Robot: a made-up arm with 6 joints. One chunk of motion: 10 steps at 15 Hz.
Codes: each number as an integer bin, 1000 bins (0 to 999) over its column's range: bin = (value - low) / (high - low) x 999, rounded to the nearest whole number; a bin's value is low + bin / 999 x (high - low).
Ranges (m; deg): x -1.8..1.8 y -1.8..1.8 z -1.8..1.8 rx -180..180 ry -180..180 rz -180..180
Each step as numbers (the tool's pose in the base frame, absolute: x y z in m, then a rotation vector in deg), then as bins.
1 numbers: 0.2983 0.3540 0.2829 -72.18 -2.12 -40.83
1 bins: 582 598 578 299 494 386
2 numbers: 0.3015 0.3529 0.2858 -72.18 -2.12 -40.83
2 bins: 583 597 579 299 494 386
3 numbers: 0.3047 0.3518 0.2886 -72.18 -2.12 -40.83
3 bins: 584 597 580 299 494 386
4 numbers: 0.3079 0.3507 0.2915 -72.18 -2.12 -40.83
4 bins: 585 597 580 299 494 386
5 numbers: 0.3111 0.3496 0.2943 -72.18 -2.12 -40.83
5 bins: 586 597 581 299 494 386
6 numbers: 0.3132 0.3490 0.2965 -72.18 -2.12 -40.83
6 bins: 586 596 582 299 494 386
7 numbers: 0.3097 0.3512 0.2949 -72.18 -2.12 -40.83
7 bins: 585 597 581 299 494 386
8 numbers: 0.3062 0.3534 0.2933 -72.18 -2.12 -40.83
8 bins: 584 598 581 299 494 386
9 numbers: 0.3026 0.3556 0.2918 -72.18 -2.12 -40.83
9 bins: 583 598 580 299 494 386
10 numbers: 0.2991 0.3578 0.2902 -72.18 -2.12 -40.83
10 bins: 583 599 580 299 494 386
